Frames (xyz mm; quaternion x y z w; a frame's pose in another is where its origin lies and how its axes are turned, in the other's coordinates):
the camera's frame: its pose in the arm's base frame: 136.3 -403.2 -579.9 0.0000 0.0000 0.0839 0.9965
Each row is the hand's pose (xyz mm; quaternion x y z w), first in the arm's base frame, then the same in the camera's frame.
Working: the arm's base frame: its pose in the camera's frame: -67.0 420.3 579.9 0.0000 0.0000 -0.0839 0.9965

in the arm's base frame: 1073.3 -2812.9 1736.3 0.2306 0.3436 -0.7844 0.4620
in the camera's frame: 520.9 -2532.4 2316.2 0.2586 0.3230 -0.8204 0.3946
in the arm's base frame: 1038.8 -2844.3 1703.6 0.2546 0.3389 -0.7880 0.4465
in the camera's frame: 481.6 -2557.6 2283.5 0.2821 0.3163 -0.8227 0.3788
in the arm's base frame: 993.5 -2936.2 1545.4 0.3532 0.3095 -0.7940 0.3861
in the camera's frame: 421.6 -2640.7 2125.3 0.3779 0.2788 -0.8236 0.3181
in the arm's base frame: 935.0 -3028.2 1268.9 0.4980 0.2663 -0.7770 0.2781
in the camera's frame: 348.5 -2721.6 1848.8 0.5186 0.2236 -0.7976 0.2119
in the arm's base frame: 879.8 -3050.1 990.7 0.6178 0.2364 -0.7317 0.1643
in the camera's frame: 290.5 -2734.0 1570.6 0.6355 0.1837 -0.7429 0.1023
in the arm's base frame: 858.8 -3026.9 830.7 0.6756 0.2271 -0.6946 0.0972
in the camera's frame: 273.6 -2707.6 1410.6 0.6923 0.1696 -0.7003 0.0386
